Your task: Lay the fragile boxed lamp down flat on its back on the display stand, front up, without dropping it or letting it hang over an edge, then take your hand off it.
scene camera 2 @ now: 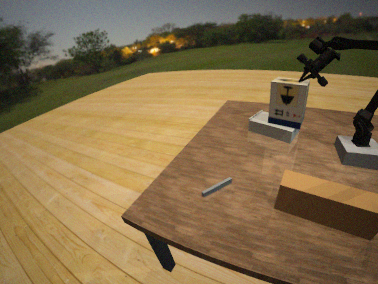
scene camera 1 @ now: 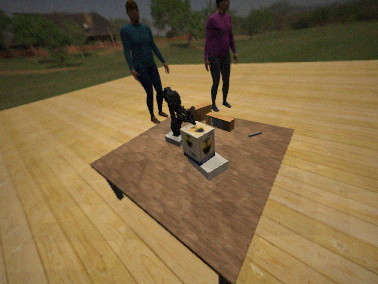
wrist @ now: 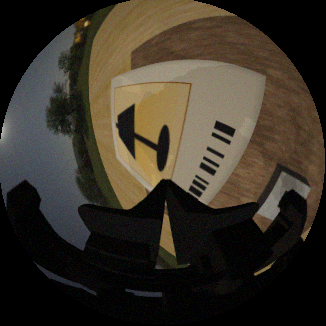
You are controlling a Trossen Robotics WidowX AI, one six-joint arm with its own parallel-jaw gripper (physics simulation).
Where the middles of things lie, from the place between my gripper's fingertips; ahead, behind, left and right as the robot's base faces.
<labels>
The display stand (scene camera 2: pixel 258 123) lies 26 cm below my hand, 9 cm ahead of it and 5 cm to the right of it.
</labels>
